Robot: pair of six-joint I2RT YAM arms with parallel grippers.
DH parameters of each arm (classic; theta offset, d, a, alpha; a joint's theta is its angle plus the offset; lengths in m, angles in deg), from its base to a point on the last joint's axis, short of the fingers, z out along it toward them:
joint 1: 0 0.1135 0.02 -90
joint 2: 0 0 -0.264 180
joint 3: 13.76 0 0.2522 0
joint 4: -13.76 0 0.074 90
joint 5: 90 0 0 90
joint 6: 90 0.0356 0 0
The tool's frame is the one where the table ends.
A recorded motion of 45 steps. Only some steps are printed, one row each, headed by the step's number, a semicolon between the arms.
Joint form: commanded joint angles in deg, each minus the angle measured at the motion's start. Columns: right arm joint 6, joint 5, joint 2, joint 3, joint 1, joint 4; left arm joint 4, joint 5, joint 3, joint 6, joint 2, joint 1.
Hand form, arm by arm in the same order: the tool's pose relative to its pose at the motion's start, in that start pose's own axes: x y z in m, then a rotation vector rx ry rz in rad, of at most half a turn. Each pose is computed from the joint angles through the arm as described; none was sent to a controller.
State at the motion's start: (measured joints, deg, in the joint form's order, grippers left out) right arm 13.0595 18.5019 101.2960 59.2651 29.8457 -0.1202; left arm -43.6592 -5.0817 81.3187 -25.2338 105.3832 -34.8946
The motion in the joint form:
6: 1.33 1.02 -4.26 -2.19 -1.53 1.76; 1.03 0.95 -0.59 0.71 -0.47 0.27
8: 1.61 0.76 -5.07 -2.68 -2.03 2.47; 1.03 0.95 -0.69 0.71 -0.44 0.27
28: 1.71 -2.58 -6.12 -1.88 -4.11 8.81; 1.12 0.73 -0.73 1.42 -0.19 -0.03
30: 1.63 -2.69 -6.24 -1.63 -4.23 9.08; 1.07 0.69 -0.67 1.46 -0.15 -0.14
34: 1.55 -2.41 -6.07 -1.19 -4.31 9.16; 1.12 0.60 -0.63 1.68 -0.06 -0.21
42: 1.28 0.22 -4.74 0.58 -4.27 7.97; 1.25 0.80 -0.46 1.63 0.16 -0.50
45: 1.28 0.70 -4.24 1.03 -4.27 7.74; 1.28 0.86 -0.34 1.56 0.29 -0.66
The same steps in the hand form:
6: -0.0085 -0.0144 -0.0153 0.0234 -0.0650 0.0613; -0.0003 0.0013 -0.0007 0.0199 -0.0078 0.0068
8: -0.0103 -0.0181 -0.0178 0.0219 -0.0805 0.0770; 0.0001 0.0014 -0.0002 0.0190 -0.0058 0.0070
28: -0.0325 -0.0271 -0.0225 -0.0361 -0.2024 0.1371; 0.0011 -0.0003 0.0014 0.0160 -0.0038 0.0244
30: -0.0350 -0.0277 -0.0235 -0.0384 -0.2126 0.1396; 0.0013 -0.0010 0.0014 0.0159 -0.0035 0.0269
34: -0.0373 -0.0279 -0.0232 -0.0336 -0.2193 0.1412; 0.0013 -0.0015 0.0018 0.0149 -0.0041 0.0319
42: -0.0412 -0.0274 -0.0188 0.0140 -0.2154 0.1374; 0.0014 -0.0038 0.0024 0.0206 -0.0034 0.0356
45: -0.0417 -0.0270 -0.0168 0.0232 -0.2123 0.1368; 0.0015 -0.0050 0.0027 0.0227 -0.0030 0.0369

